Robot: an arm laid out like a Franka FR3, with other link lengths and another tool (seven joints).
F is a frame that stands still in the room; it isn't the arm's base.
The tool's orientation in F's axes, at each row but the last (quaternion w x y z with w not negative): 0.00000, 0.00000, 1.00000, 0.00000; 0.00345, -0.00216, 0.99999, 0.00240; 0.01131, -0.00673, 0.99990, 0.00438; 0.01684, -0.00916, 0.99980, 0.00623; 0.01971, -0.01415, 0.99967, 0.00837; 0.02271, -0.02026, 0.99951, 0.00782; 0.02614, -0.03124, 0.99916, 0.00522; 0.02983, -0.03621, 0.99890, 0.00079; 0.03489, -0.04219, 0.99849, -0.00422
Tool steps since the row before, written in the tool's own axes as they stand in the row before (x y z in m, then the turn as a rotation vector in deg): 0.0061, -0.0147, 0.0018, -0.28, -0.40, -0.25; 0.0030, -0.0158, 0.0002, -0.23, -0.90, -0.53; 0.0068, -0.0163, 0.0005, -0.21, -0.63, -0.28; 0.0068, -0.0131, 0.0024, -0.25, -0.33, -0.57; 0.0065, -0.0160, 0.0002, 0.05, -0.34, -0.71; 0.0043, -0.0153, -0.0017, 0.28, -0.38, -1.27; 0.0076, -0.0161, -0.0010, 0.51, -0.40, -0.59; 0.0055, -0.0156, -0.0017, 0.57, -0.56, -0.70; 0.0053, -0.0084, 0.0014, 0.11, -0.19, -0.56
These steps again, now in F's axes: -0.0061, -0.0147, -0.0018, 0.28, -0.40, 0.25; -0.0029, -0.0158, -0.0003, 0.23, -0.90, 0.53; -0.0066, -0.0164, -0.0008, 0.21, -0.63, 0.28; -0.0065, -0.0132, -0.0028, 0.24, -0.33, 0.57; -0.0060, -0.0162, -0.0007, -0.07, -0.35, 0.70; -0.0037, -0.0155, 0.0013, -0.32, -0.41, 1.25; -0.0066, -0.0166, 0.0005, -0.51, -0.44, 0.56; -0.0044, -0.0160, 0.0014, -0.57, -0.60, 0.67; -0.0045, -0.0088, -0.0017, -0.13, -0.20, 0.55
